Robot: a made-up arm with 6 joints. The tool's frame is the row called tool. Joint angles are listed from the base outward.
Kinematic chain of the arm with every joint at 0, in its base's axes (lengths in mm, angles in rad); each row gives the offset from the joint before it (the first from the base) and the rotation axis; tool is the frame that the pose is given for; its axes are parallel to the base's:
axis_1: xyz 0 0 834 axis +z
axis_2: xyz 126 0 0 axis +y
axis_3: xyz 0 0 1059 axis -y
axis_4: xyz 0 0 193 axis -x
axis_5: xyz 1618 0 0 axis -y
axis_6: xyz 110 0 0 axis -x
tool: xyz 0 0 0
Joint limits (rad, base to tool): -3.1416..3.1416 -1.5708..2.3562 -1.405..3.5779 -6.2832..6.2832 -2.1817..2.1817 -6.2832..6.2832
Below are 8 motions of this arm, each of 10 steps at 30 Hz.
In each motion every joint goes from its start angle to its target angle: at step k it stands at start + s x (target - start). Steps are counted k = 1, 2, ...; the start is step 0. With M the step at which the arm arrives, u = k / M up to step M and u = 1 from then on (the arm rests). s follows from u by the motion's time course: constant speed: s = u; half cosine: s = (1 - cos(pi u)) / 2; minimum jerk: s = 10 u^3 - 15 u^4 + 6 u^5.
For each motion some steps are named. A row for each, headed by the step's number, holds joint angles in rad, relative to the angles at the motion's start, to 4 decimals.
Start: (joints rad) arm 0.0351 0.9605 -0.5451 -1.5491 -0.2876 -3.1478
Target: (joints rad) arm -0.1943 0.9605 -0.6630 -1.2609 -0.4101 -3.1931
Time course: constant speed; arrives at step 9
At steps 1, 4, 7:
1: -0.0255 0.0000 -0.0131 0.0320 -0.0136 -0.0050
4: -0.1020 0.0000 -0.0524 0.1281 -0.0544 -0.0201
7: -0.1784 0.0000 -0.0917 0.2242 -0.0953 -0.0352

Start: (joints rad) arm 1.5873 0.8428 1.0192 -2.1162 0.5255 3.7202
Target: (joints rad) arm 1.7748 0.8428 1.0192 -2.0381 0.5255 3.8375
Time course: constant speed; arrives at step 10
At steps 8, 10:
8: 0.1500 0.0000 0.0000 0.0625 0.0000 0.0938
10: 0.1875 0.0000 0.0000 0.0781 0.0000 0.1173

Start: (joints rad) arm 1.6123 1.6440 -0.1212 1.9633 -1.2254 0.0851
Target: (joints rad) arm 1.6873 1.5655 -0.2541 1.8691 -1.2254 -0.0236
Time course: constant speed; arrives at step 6
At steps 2, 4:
2: 0.0250 -0.0262 -0.0443 -0.0314 0.0000 -0.0362
4: 0.0500 -0.0523 -0.0886 -0.0628 0.0000 -0.0725

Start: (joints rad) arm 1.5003 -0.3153 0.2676 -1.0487 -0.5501 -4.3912
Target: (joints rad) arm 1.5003 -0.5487 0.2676 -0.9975 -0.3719 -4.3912
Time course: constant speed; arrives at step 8
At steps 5, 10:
5: 0.0000 -0.1459 0.0000 0.0320 0.1114 0.0000
10: 0.0000 -0.2334 0.0000 0.0512 0.1782 0.0000

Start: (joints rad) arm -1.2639 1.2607 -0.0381 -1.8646 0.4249 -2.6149
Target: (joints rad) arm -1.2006 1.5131 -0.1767 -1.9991 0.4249 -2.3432
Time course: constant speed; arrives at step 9
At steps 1, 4, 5, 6, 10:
1: 0.0070 0.0280 -0.0154 -0.0149 0.0000 0.0302
4: 0.0281 0.1122 -0.0616 -0.0598 0.0000 0.1208
5: 0.0352 0.1402 -0.0770 -0.0747 0.0000 0.1509
6: 0.0422 0.1683 -0.0924 -0.0897 0.0000 0.1811
10: 0.0633 0.2524 -0.1386 -0.1345 0.0000 0.2717

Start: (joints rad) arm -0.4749 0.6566 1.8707 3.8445 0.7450 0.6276
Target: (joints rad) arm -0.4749 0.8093 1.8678 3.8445 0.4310 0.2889
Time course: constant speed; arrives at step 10
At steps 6, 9, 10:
6: 0.0000 0.0916 -0.0017 0.0000 -0.1884 -0.2032
9: 0.0000 0.1374 -0.0026 0.0000 -0.2826 -0.3048
10: 0.0000 0.1527 -0.0029 0.0000 -0.3140 -0.3387

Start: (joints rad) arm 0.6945 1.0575 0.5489 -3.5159 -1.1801 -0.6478
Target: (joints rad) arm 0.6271 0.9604 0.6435 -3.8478 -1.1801 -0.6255
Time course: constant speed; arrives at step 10
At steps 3, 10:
3: -0.0202 -0.0291 0.0284 -0.0996 0.0000 0.0067
10: -0.0674 -0.0971 0.0946 -0.3319 0.0000 0.0223

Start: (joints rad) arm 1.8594 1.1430 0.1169 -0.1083 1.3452 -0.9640
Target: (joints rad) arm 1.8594 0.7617 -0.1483 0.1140 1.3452 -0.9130
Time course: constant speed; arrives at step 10
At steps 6, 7, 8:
6: 0.0000 -0.2288 -0.1591 0.1334 0.0000 0.0306
7: 0.0000 -0.2669 -0.1856 0.1556 0.0000 0.0357
8: 0.0000 -0.3050 -0.2122 0.1778 0.0000 0.0408

